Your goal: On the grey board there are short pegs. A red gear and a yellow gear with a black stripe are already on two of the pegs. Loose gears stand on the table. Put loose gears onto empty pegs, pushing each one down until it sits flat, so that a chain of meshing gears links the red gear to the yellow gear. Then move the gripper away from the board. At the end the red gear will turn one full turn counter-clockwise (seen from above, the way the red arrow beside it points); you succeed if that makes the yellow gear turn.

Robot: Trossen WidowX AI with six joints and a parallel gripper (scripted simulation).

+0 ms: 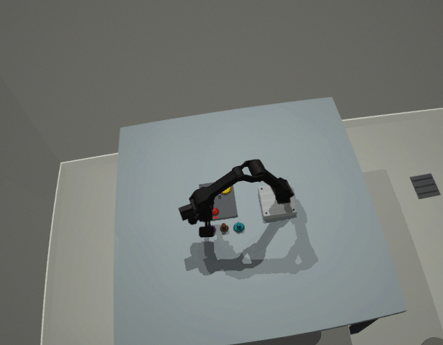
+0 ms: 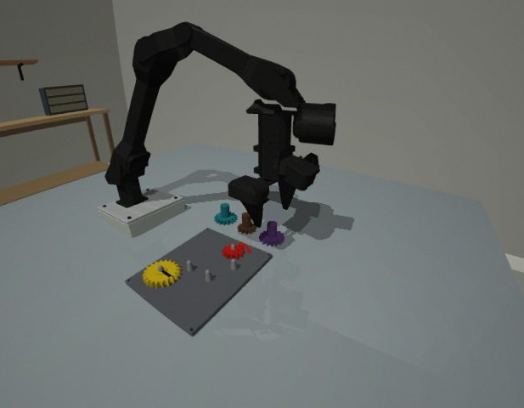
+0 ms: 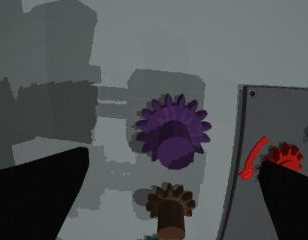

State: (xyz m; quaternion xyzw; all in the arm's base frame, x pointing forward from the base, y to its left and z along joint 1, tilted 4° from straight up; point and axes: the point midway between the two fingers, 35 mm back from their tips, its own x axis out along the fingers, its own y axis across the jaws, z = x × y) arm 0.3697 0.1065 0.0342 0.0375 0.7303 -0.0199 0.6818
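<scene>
The purple gear lies 4 cm below my gripper tip. Round my gripper tip: red gear (3 cm behind, 9 cm to the right, 4 cm below); then brown gear (7 cm behind, 4 cm below); then red arrow (2 cm behind, 6 cm to the right, 5 cm below).
</scene>
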